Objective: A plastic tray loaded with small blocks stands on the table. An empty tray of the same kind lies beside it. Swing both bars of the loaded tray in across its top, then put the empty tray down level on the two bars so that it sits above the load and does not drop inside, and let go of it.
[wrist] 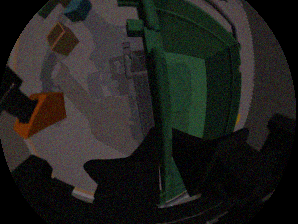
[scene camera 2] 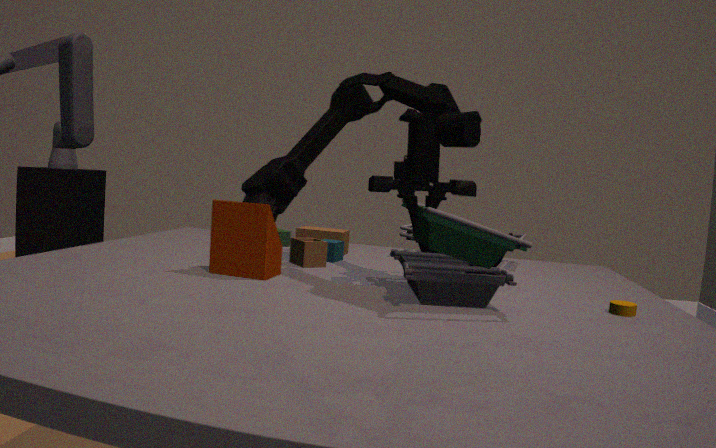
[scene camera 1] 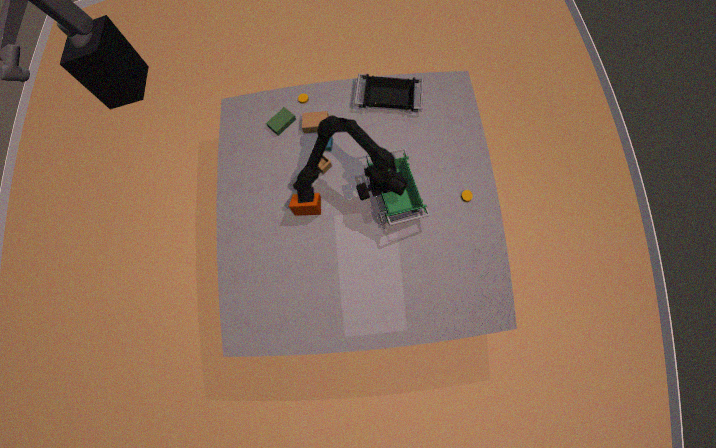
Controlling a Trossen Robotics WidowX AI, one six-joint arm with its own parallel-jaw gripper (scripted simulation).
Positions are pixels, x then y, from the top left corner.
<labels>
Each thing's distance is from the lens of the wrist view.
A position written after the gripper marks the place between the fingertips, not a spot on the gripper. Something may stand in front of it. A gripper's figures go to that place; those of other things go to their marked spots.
gripper (wrist: 158, 129): 10 cm
green tray (wrist: 193, 63): 14 cm
</labels>
